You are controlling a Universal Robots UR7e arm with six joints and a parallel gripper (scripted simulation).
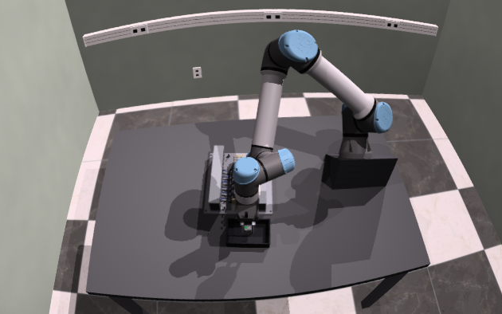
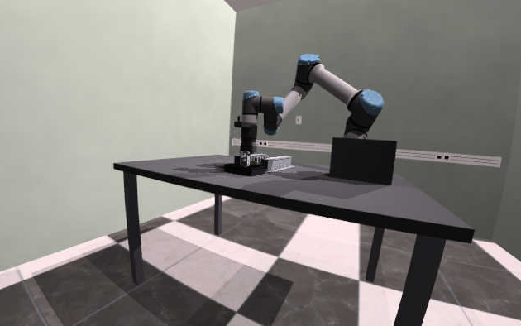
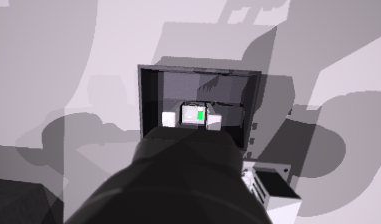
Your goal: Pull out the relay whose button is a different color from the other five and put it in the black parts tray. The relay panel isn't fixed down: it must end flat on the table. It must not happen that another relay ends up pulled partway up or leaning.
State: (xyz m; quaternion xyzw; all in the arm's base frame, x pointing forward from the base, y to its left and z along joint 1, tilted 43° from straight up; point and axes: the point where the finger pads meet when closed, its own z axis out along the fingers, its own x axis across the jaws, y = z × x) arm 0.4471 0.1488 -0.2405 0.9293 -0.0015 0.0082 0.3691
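My gripper is now 40 mm above the black parts tray.
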